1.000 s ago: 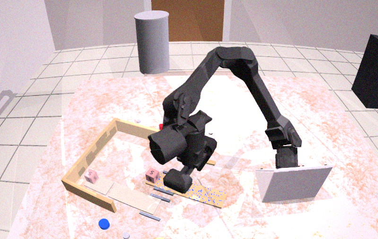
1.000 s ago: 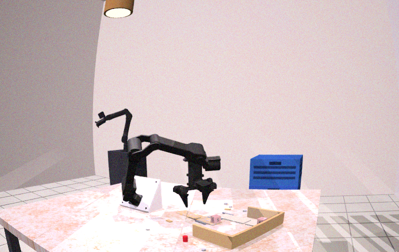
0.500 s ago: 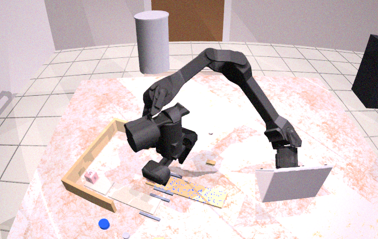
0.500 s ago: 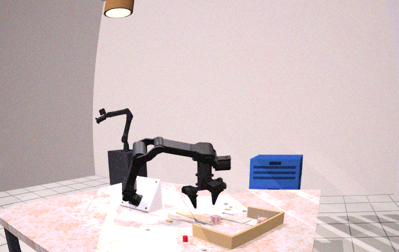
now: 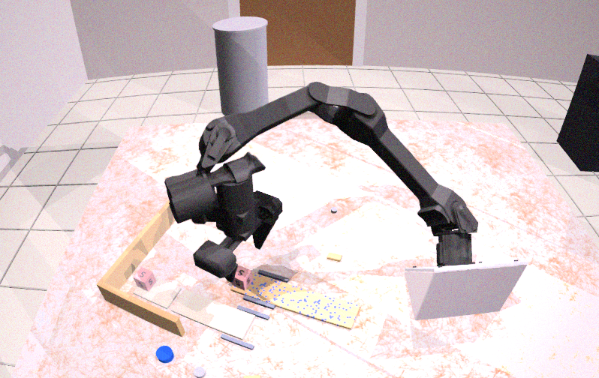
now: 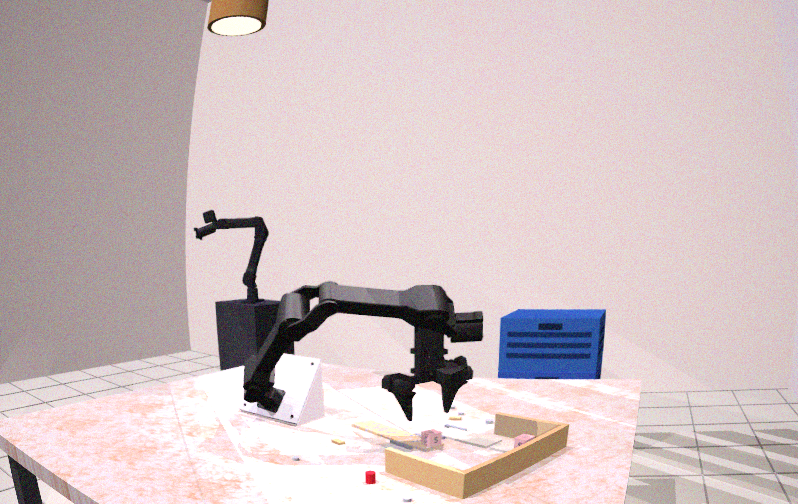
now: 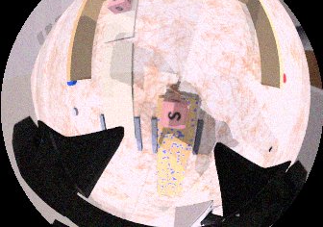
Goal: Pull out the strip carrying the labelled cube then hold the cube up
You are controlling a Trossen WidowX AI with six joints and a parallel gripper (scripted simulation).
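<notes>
The beige strip is 7 cm to the left of my gripper tip, 7 cm below it and 6 cm ahead of it. The rest, counted from my gripper tip: blue disc 17 cm to the left, 13 cm ahead, 6 cm below; then red cylinder 24 cm to the right, 6 cm below, 1 cm ahead; then tan chip 17 cm behind, 8 cm to the right, 7 cm below.
</notes>
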